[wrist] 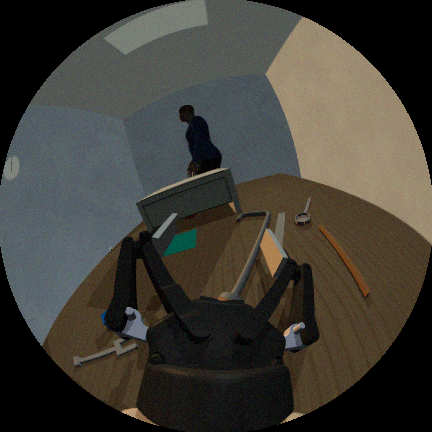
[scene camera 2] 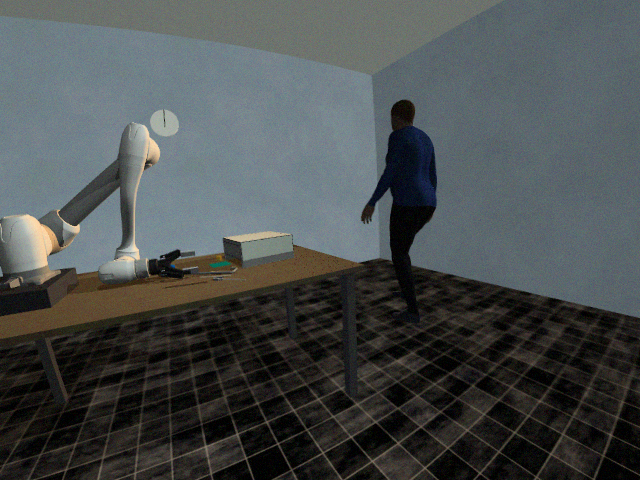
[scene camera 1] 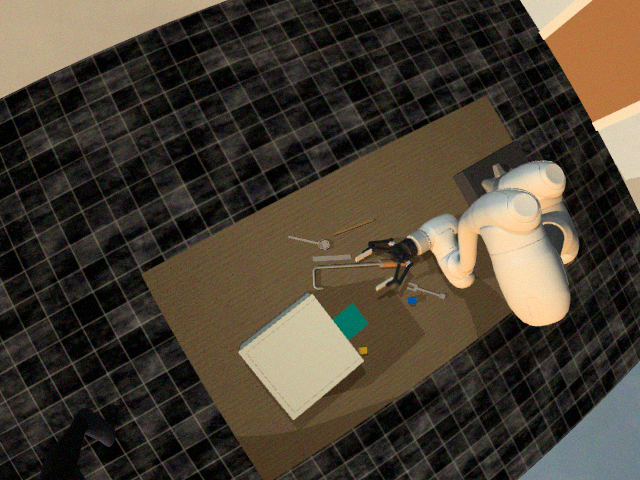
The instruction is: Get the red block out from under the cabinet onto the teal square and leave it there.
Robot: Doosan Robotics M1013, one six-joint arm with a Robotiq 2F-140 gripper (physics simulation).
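Frame: origin at the arm's base, x left, y back, z up, level; millimetres.
Where they show: gripper, fingertip midpoint: [wrist: 220, 230] [scene camera 2: 196, 260] [scene camera 1: 366, 273]; arm's base at its link origin: [scene camera 2: 28, 280].
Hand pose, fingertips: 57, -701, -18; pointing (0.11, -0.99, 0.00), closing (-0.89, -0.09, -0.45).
Observation:
Each offset is from my fingertips to the top centre of the thing, as dx, dy, dz. "*": to the spot under its first point.
The red block @[+174, -296, -35] [wrist: 191, 216] shows as a small dark red patch under the cabinet's near side; most of it is hidden. The pale cabinet @[+158, -333, +69] [scene camera 1: 302, 356] [scene camera 2: 266, 248] [wrist: 185, 202] stands on the table. The teal square @[* +153, -105, -66] [scene camera 1: 352, 321] [scene camera 2: 220, 264] [wrist: 182, 242] lies flat in front of it, partly behind a finger in the wrist view. My gripper [scene camera 1: 373, 269] [scene camera 2: 190, 261] [wrist: 220, 230] is open and empty, low over the table and roughly level, its fingers towards the cabinet side. A hooked grey rod [scene camera 1: 346, 265] [wrist: 250, 260] with an orange handle lies below it, the hook end nearer the cabinet.
A yellow block @[+266, -112, -41] [scene camera 1: 362, 350] [scene camera 2: 219, 256] lies beside the cabinet. A blue block @[+180, +147, -41] [scene camera 1: 412, 300] and a fork-like tool @[+175, +223, -58] [scene camera 1: 426, 290] [wrist: 97, 355] lie near the gripper. A grey bar @[-101, -81, -65] [scene camera 1: 331, 257], a round-headed tool @[* -162, -92, -65] [scene camera 1: 323, 244] and an orange stick @[-178, +43, -59] [scene camera 1: 353, 227] lie beyond the rod. A person [scene camera 2: 412, 165] stands past the table.

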